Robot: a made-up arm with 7 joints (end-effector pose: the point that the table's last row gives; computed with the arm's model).
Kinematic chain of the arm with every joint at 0, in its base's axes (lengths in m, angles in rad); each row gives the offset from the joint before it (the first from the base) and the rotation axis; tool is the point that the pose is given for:
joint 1: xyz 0 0 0.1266 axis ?
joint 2: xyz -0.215 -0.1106 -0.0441 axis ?
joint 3: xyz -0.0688 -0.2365 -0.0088 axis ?
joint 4: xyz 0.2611 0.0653 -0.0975 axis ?
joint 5: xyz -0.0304 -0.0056 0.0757 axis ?
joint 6: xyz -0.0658 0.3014 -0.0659 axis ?
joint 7: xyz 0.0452 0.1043 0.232 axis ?
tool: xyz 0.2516 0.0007 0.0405
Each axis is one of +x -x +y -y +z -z.
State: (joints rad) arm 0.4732 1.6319 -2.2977 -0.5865 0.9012 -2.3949 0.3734
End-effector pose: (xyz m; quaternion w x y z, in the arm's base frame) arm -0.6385 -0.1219 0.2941 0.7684 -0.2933 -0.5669 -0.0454
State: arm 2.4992 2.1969 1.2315 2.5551 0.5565 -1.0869 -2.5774
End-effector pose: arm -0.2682 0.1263 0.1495 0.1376 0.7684 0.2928 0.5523
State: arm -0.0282 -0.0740 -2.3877 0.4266 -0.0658 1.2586 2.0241
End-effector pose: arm -0.6396 -0.4060 0.4910 0.0084 0.7671 0.2836 0.5754
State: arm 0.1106 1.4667 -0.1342 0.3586 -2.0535 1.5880 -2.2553
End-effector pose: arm -0.1292 0.1051 0.2987 0.5313 -0.4206 0.6156 0.4023
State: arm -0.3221 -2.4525 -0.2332 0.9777 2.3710 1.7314 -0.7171
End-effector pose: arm -0.4411 0.3843 -0.0831 0.4659 -0.4838 -0.0276 0.7403
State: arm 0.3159 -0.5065 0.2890 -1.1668 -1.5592 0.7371 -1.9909
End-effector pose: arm -0.3801 -0.0943 -0.1555 0.8133 -0.1315 -0.1982 0.5311
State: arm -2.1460 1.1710 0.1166 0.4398 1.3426 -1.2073 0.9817
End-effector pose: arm -0.2940 -0.1680 0.2319 0.3848 -0.2151 -0.1551 0.8841
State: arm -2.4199 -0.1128 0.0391 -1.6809 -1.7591 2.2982 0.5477
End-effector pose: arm -0.0791 -0.6271 0.8419 0.3665 0.5672 -0.6716 0.3049
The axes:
joint 1: -y
joint 2: -x
joint 3: -z
joint 4: +y
joint 5: -x
joint 6: +z
joint 7: -y

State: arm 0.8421 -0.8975 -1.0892 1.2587 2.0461 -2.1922 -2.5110
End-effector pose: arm 0.1778 -0.0672 -0.2375 0.9919 0.1164 0.0080 0.0503
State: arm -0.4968 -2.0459 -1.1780 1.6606 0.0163 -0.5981 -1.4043
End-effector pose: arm -0.3946 -0.0197 0.5205 0.4235 0.0070 0.7146 0.5568
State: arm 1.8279 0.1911 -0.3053 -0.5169 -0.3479 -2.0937 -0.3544
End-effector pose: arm 0.0891 -0.3233 -0.1103 0.4833 0.7445 -0.4436 -0.1238
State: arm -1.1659 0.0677 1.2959 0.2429 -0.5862 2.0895 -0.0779
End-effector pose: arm 0.4432 -0.2679 0.2096 0.8925 0.2214 0.2863 0.2692
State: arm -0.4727 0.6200 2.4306 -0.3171 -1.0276 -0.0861 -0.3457
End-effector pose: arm -0.0993 -0.3337 0.8563 0.5989 -0.0827 -0.5242 -0.5998
